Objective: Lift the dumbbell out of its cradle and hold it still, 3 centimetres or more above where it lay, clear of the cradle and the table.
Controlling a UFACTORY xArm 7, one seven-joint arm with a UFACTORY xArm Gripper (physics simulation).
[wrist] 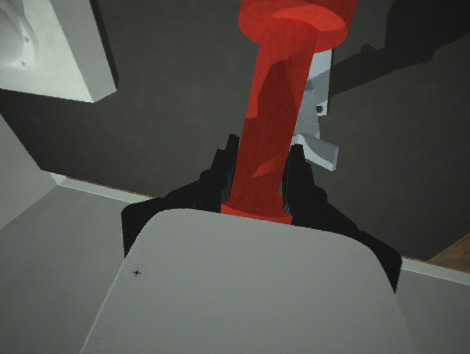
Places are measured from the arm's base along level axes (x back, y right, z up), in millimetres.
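Pixels of known places: gripper, between the fingertips: point(262, 154).
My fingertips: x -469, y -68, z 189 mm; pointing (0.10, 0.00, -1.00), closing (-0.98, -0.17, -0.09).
Behind a point stands the place of what it marks.
The red dumbbell point(272, 100) @(z 185, x -461, y -108 mm) runs up and down through the middle of the wrist view, with one round weight at the top edge and another red end partly hidden behind the grey gripper body. My gripper point(262, 154) @(z 189, x -469, y -68 mm) is shut on the dumbbell's handle, with one black finger on each side. The light grey cradle point(320, 150) @(z 108, x -536, y -45 mm) shows partly, behind and to the right of the handle. The dumbbell hides the rest of it. The dumbbell appears above the cradle and apart from it; the exact height cannot be told from this view.
The dark table top point(165, 115) @(z -82, x -256, y 107 mm) lies below. The white robot base point(60, 55) @(z -6, x -99, y 14 mm) stands at the upper left. A dark shadow of the arm and gripper falls on the table at the upper right. The table's edge runs across the lower part, with grey wall or floor past it.
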